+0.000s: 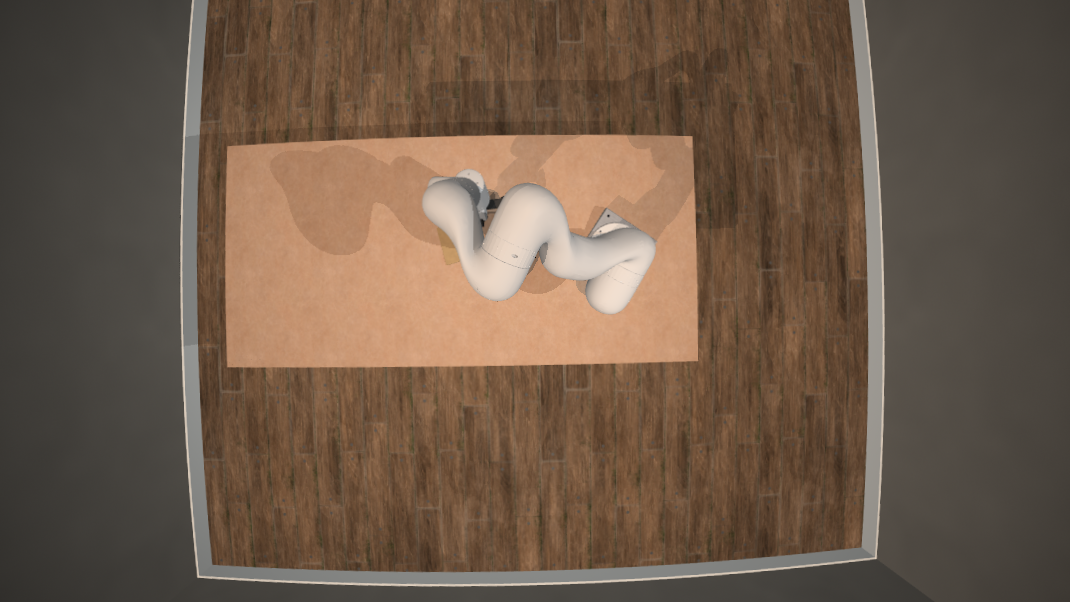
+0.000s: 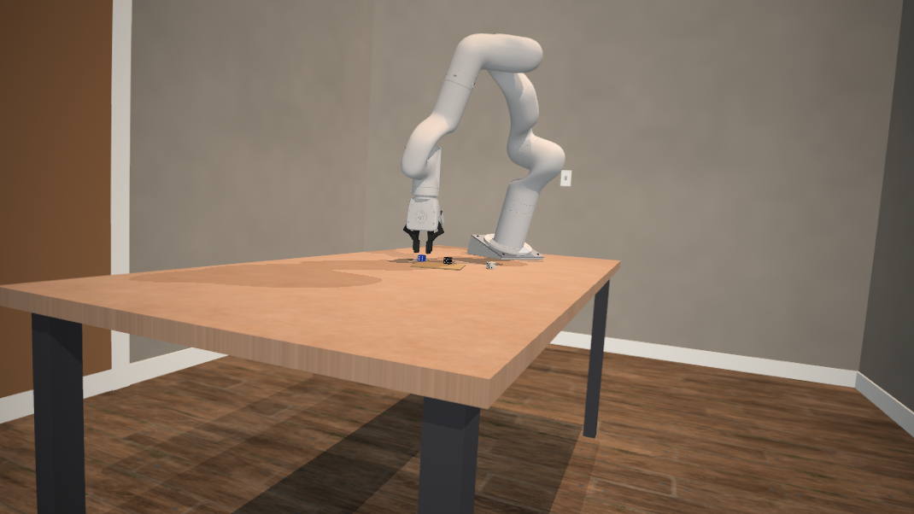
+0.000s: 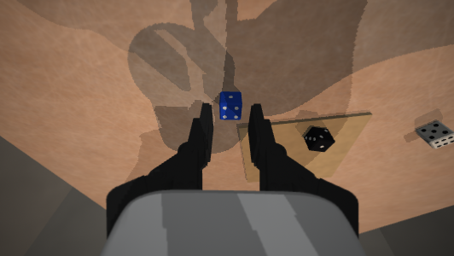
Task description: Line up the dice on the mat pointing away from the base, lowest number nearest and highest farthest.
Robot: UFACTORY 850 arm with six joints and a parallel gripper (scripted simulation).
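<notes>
Now: the blue die 4 cm below my hand. From my hand the other things lie so: black die 2 cm ahead, 11 cm to the left, 3 cm below; then white die 2 cm behind, 23 cm to the left, 4 cm below; then mat 7 cm ahead, 11 cm to the left, 4 cm below.
</notes>
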